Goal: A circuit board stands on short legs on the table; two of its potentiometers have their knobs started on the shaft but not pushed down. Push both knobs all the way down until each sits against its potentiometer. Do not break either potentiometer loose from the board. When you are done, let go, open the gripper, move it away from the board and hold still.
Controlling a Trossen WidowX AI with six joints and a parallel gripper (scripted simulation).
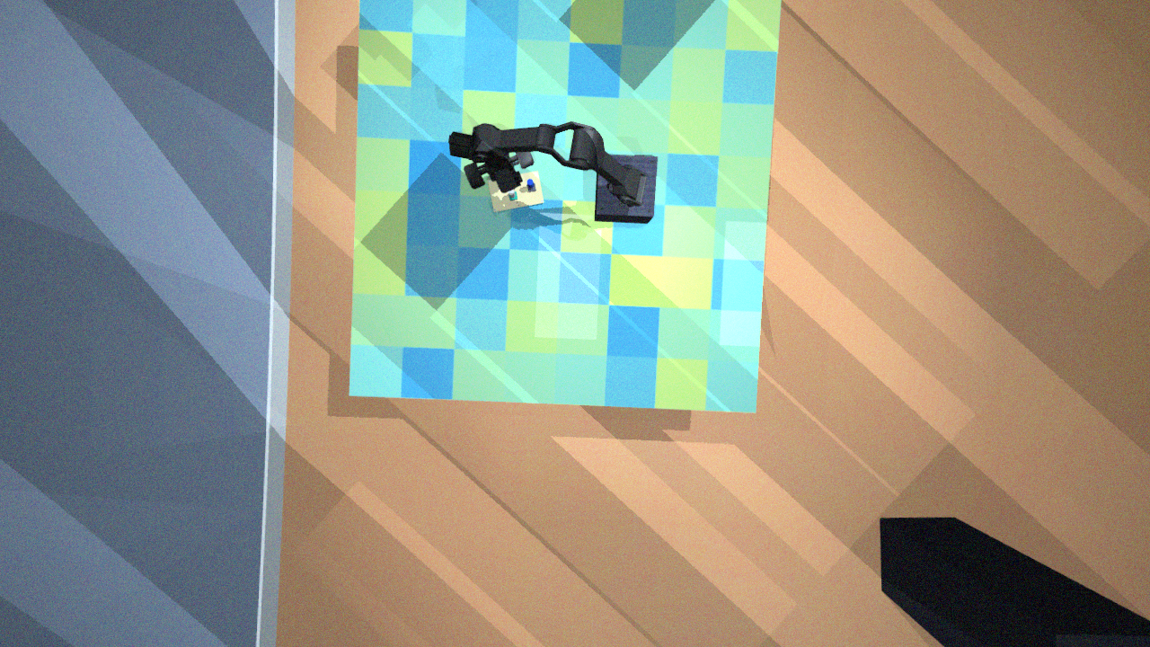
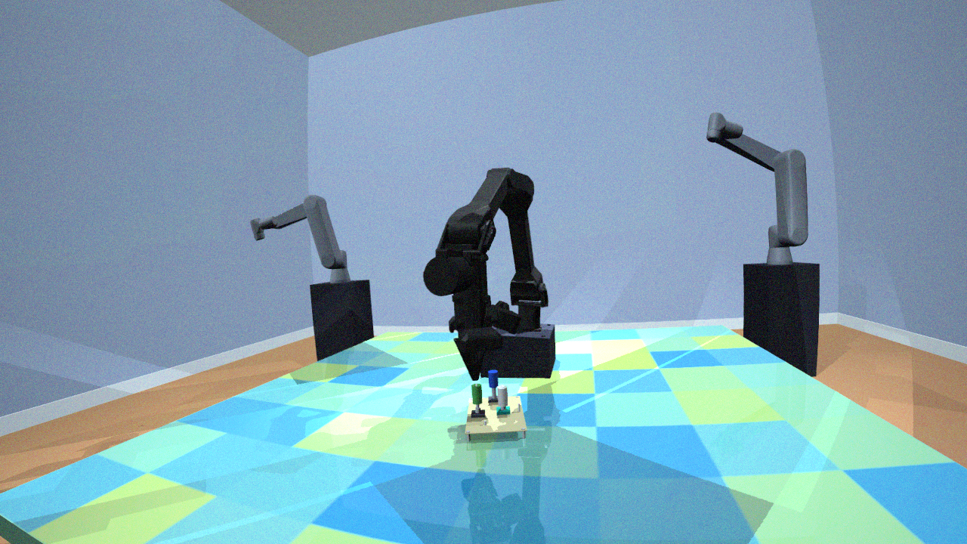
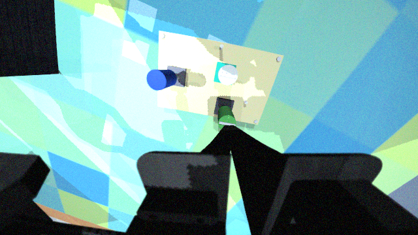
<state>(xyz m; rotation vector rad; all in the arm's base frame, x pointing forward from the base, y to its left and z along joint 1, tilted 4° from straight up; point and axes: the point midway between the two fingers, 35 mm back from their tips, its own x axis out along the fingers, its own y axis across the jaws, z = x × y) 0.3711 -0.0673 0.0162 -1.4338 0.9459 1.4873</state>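
Right now the green knob is 20 mm below my gripper tip. From my gripper tip the other things lie so: grey knob 20 mm behind, 40 mm to the left, 30 mm below; then teal potentiometer 20 mm behind, 40 mm to the left, 40 mm below.
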